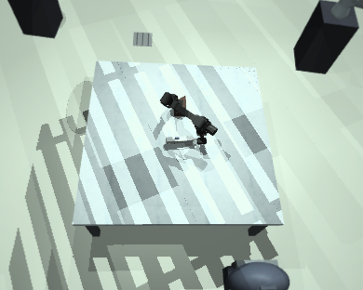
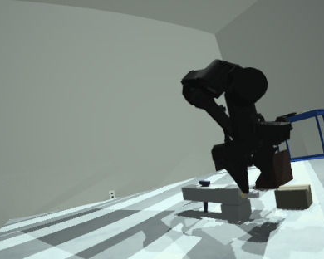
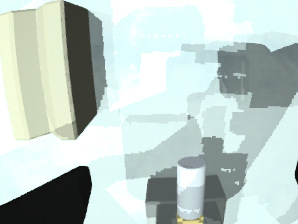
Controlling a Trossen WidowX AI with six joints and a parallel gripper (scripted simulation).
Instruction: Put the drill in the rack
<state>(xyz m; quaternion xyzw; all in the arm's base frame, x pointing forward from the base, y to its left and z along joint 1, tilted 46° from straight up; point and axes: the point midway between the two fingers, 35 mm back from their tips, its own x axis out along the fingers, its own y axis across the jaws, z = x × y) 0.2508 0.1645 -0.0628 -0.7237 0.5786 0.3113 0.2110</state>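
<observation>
Now: the drill 70 mm to the right of my gripper tip, 20 mm below it and 10 mm ahead of it. The rest, counted from my gripper tip: grey block: 120 mm to the right, 30 mm ahead, 20 mm below; thin dark pin: 150 mm to the right, 30 mm ahead, 10 mm below.
</observation>
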